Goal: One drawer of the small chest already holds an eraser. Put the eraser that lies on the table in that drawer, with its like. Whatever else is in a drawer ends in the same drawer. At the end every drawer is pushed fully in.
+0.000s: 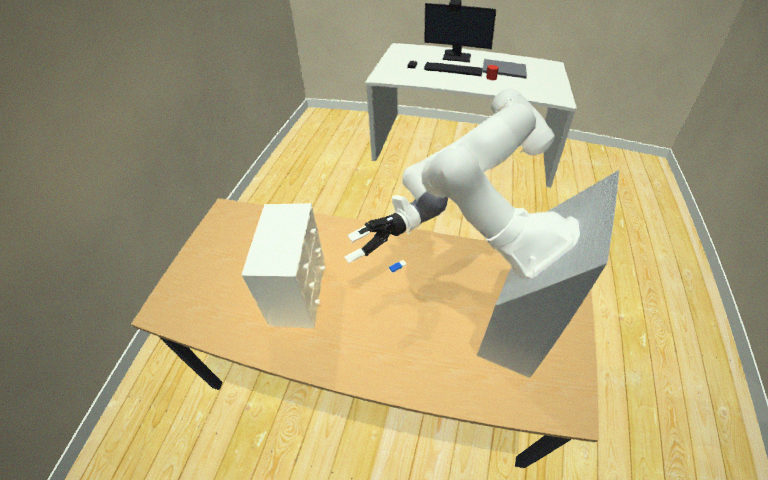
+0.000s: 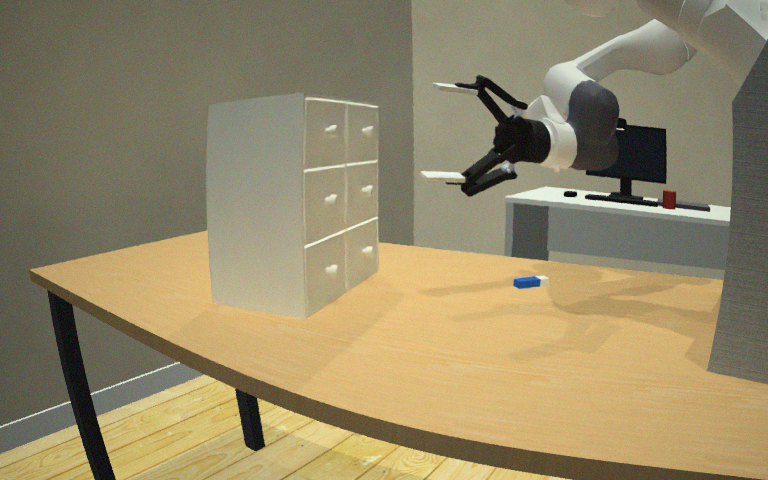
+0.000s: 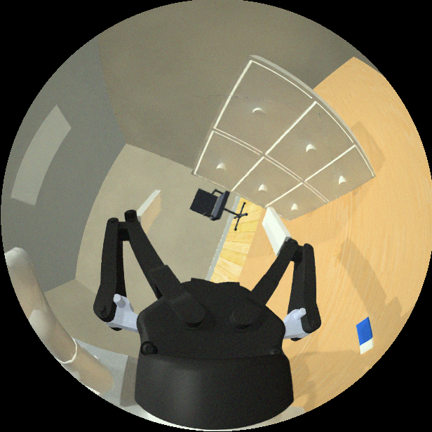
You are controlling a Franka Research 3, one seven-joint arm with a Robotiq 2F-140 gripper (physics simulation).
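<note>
A small white chest (image 1: 280, 240) (image 2: 257, 203) (image 3: 285, 54) stands on the table, with two columns of three drawers. All its drawers look pushed in, so what they hold is hidden. A blue eraser with a white end (image 1: 396, 266) (image 2: 527, 282) (image 3: 364, 332) lies flat on the table between the chest and the robot's base. My gripper (image 1: 356, 246) (image 2: 447, 131) (image 3: 213, 207) is wide open and empty. It hangs above the table, in front of the chest's drawer fronts and apart from them, pointing toward the chest side. The eraser lies below it, toward the base.
The wooden table (image 1: 362, 350) (image 2: 396, 362) (image 3: 400, 130) carries the chest and the grey base block (image 1: 538, 305) (image 2: 741, 254) of the arm. A white desk (image 1: 390, 79) (image 2: 702, 212) with a monitor (image 1: 459, 26) (image 2: 645, 152) and a red cup (image 1: 492, 72) (image 2: 669, 199) stands behind the table.
</note>
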